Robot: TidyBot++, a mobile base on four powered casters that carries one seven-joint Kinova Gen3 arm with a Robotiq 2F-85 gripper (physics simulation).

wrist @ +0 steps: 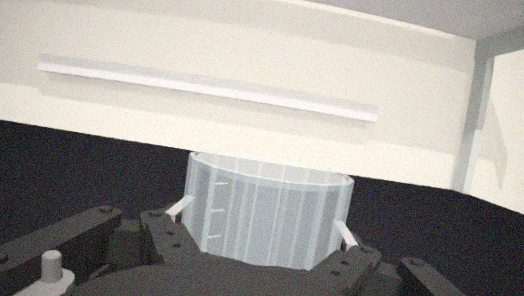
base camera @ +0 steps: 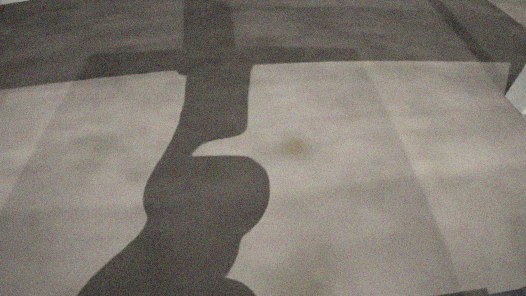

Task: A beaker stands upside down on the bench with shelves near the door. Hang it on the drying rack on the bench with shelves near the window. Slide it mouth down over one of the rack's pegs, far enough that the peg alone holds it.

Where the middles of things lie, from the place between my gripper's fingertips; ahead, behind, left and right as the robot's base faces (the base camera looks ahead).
The clear glass beaker (wrist: 265,210) lies 3 cm behind my hand and 1 cm below it.
